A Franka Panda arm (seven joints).
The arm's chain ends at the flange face. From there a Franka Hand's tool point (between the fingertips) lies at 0.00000 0.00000 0.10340 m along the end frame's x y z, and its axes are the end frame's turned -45 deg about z.
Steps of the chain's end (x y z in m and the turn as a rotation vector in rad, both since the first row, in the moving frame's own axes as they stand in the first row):
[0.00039, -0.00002, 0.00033, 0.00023, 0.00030, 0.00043]
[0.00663, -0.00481, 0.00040, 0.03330, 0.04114, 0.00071]
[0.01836, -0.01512, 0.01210, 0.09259, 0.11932, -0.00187]
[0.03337, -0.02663, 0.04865, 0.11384, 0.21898, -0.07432]
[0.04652, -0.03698, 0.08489, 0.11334, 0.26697, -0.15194]
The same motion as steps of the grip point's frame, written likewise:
[0.00033, 0.00027, 0.00033, -0.00005, 0.00037, 0.00043]
[0.01353, 0.00186, 0.00026, -0.00554, 0.05264, 0.00071]
[0.03911, 0.00422, 0.01092, -0.01890, 0.14984, -0.00187]
[0.06678, 0.01147, 0.04552, -0.07435, 0.23534, -0.07432]
[0.08720, 0.01569, 0.08058, -0.10863, 0.26892, -0.15194]

